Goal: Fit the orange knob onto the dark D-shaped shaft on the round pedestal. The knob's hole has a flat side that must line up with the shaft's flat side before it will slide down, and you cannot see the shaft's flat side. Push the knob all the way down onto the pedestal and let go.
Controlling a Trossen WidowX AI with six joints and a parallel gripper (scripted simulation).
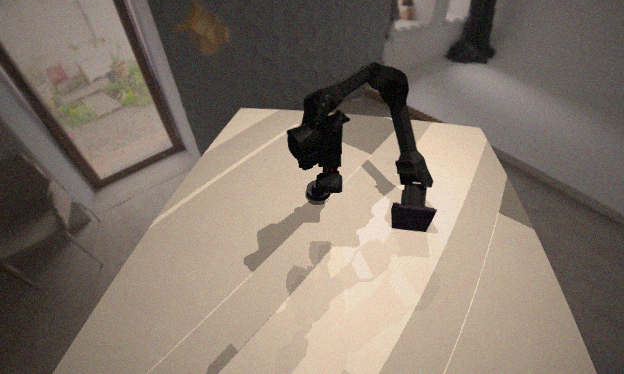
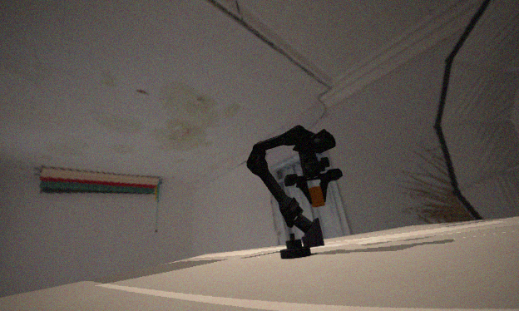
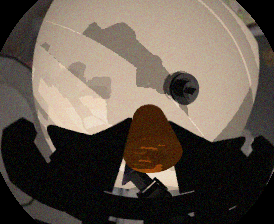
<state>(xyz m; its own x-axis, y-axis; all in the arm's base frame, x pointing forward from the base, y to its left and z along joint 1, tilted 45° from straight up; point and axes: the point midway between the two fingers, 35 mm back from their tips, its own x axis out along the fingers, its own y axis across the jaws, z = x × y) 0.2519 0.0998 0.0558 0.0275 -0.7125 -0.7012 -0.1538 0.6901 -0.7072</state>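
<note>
Right now the round dark pedestal is 5 cm ahead of my gripper tip, 10 cm to the right of it and 11 cm below it. Round my gripper tip: orange knob 2 cm above.
</note>
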